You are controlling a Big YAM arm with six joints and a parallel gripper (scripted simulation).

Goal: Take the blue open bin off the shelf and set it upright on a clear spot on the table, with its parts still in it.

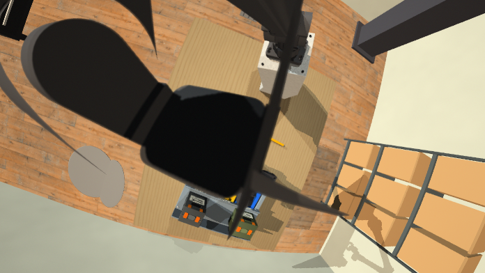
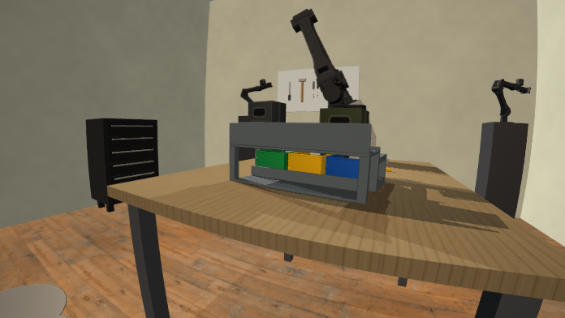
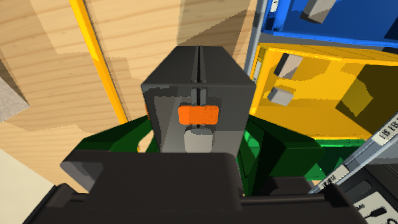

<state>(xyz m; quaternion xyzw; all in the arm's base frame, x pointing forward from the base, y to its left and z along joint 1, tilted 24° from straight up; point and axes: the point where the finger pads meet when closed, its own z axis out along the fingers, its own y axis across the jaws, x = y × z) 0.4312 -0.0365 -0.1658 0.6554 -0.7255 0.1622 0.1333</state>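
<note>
Now: hand 3 cm above the grey case. From my hand the other things lie so: yellow rod (15 cm behind, 9 cm below, 2 cm to the left); then green bin (15 cm ahead, 13 cm to the right, 5 cm below); then yellow bin (16 cm ahead, 5 cm below, 1 cm to the right).
</note>
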